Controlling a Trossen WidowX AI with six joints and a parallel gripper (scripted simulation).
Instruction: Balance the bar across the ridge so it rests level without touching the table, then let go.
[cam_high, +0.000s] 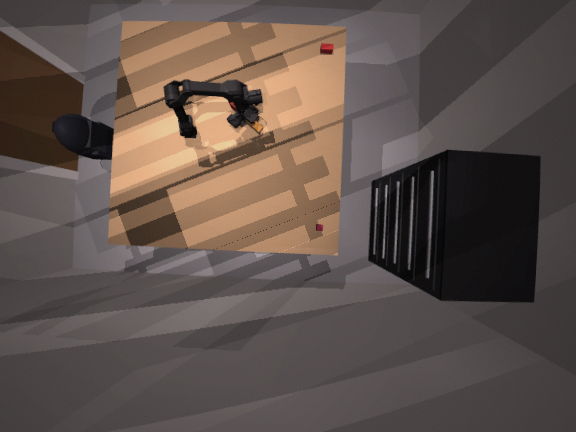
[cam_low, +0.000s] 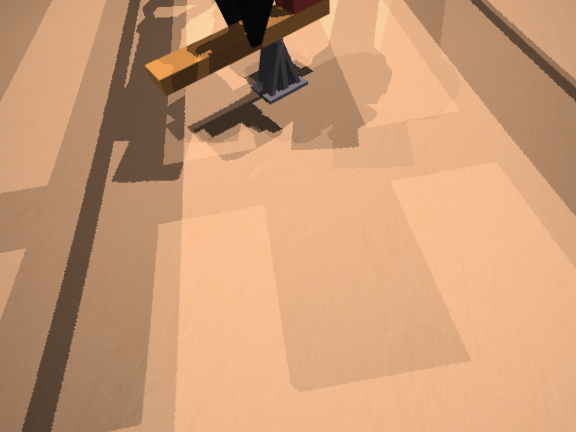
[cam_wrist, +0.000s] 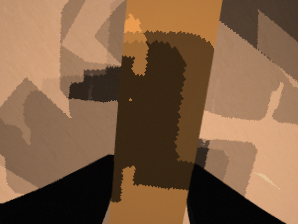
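The dark blue-grey ridge is 20 mm behind my gripper tip, 20 mm to the left of it and 40 mm below it.
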